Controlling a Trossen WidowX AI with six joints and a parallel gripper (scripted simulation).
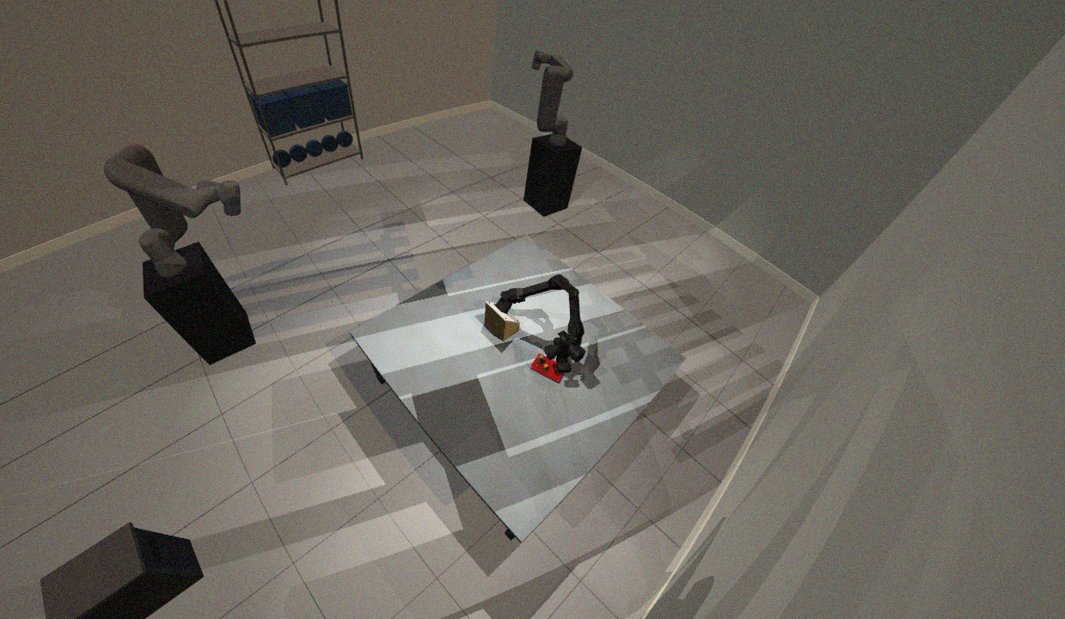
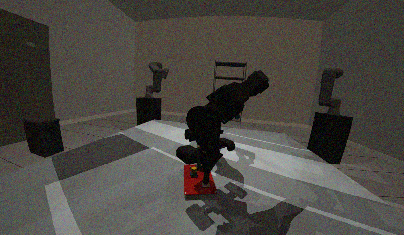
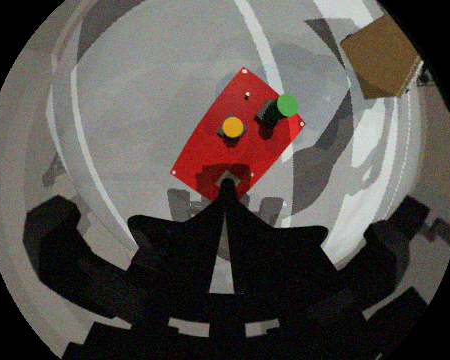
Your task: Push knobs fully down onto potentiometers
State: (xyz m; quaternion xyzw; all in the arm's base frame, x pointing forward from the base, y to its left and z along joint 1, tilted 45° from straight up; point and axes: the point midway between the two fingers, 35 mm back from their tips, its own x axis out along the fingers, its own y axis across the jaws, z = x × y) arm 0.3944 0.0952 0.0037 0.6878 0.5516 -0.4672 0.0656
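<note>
Right now the black knob is 20 mm below my gripper tip. From my gripper tip the other things lie so: green knob: 80 mm behind, 50 mm to the right, 10 mm below.
</note>
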